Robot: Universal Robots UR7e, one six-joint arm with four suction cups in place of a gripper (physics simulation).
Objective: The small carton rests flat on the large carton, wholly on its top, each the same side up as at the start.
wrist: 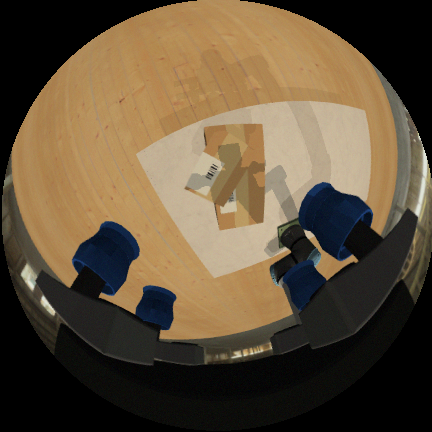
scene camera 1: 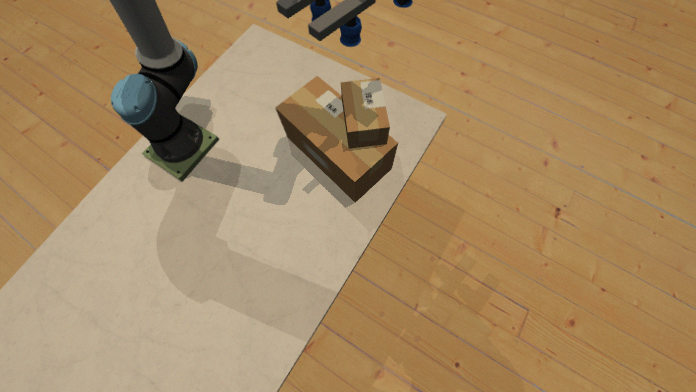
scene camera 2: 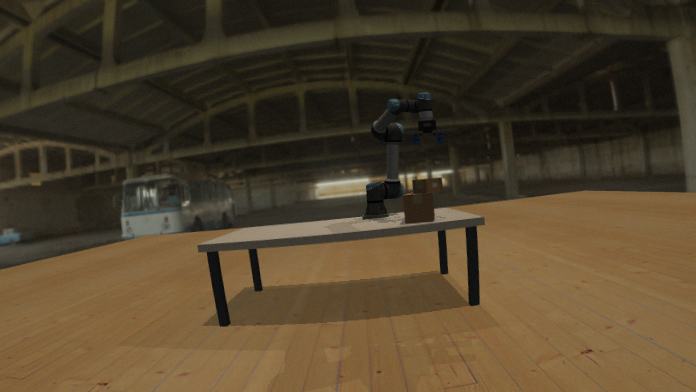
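Pixels of known places: hand, tool point: (wrist: 223,267) (scene camera 2: 428,142); arm's base, link origin: (wrist: 290,234) (scene camera 1: 179,142) (scene camera 2: 376,214).
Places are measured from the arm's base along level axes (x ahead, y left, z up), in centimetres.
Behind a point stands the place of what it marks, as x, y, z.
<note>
The small carton (scene camera 1: 362,120) {47.3, 34.4, 21.3} (scene camera 2: 427,185) {52.4, 37.9, 17.7} (wrist: 212,175) {43.3, 39.9, 21.4} lies on top of the large carton (scene camera 1: 312,142) {38.9, 24.8, 13.6} (scene camera 2: 419,210) {54.8, 32.4, 5.0} (wrist: 256,200) {32.1, 27.6, 13.7}, turned at an angle to it. It looks flat, with its barcode label up. In the wrist view its labelled end sticks out past one long edge of the large carton. The large carton stands on the table, and its own barcode label faces up, partly covered by the small carton. My gripper (scene camera 1: 342,19) (scene camera 2: 428,136) {40.7, 41.2, 41.8} (wrist: 225,267) {40.7, 41.2, 41.8} hangs high above both cartons, with nothing on its blue suction cups. It is open. Part of it is cut off in scene camera 1.
The pale table (scene camera 1: 125,300) {28.5, -39.2, -1.7} (scene camera 2: 300,235) {69.4, -30.0, -1.6} (wrist: 345,140) {54.3, -43.2, -1.6} bears the cartons near one end. The arm's base plate (scene camera 1: 182,171) {9.8, -5.3, 0.6} (wrist: 282,232) {3.9, 6.7, 0.5} is fixed beside the large carton, at the table's other long side. Wooden floor surrounds the table. A bus (scene camera 2: 152,207) shows in the background.
</note>
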